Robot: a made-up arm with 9 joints. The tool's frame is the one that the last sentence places.
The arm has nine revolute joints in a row. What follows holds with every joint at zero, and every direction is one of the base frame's. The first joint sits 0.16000 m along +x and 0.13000 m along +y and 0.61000 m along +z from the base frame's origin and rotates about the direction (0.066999, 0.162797, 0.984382), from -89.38 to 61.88 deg. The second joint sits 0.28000 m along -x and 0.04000 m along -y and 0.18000 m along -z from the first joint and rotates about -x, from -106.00 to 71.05 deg. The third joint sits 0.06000 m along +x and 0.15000 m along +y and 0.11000 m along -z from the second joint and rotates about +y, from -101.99 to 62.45 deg. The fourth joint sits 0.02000 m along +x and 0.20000 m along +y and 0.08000 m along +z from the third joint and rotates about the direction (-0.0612, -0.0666, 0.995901), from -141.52 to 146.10 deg. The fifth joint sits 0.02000 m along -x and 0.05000 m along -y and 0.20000 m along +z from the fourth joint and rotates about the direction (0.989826, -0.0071, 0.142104), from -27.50 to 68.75 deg. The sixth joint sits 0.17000 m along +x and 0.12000 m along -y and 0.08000 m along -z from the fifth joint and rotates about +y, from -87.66 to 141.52 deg. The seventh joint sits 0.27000 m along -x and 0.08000 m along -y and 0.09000 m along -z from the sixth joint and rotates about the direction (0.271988, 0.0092, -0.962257), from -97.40 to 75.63 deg. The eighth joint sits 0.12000 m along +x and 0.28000 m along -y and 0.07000 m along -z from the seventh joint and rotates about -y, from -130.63 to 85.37 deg. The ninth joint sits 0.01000 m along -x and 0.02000 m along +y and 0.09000 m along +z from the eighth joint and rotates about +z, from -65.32 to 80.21 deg. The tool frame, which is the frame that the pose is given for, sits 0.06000 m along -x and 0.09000 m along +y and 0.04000 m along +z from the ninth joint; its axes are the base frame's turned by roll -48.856, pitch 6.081 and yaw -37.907 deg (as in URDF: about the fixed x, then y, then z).
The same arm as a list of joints. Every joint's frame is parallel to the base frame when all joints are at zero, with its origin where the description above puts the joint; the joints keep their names.
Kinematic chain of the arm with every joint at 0, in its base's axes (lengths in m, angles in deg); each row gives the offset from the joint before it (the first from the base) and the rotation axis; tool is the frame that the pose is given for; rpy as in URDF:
joint 1: xyz 0.16 0.13 0.61 axis 0.066999 0.162797 0.984382
joint 2: xyz -0.28 -0.04 -0.18 axis -x
joint 3: xyz 0.06 0.15 -0.11 axis +y
joint 4: xyz 0.02 0.2 0.08 axis -0.0612 -0.0666 0.995901
joint 5: xyz -0.02 -0.05 0.2 axis 0.989826 -0.0071 0.142104
joint 6: xyz 0.17 -0.12 -0.08 axis +y
joint 7: xyz -0.27 -0.08 -0.09 axis 0.271988 0.0092 -0.962257
joint 8: xyz 0.12 -0.28 -0.07 axis -y
joint 9: xyz -0.01 0.02 0.09 axis +z
tool: xyz -0.06 0.09 0.04 rpy -48.86 6.08 -37.91
Joint limits (deg, base to tool): -89.38..61.88 -106..71.05 -101.99..62.45 -141.52..146.1 -27.5..68.75 -87.66..141.52 -97.4..75.63 -130.63..85.37 -65.32..80.21

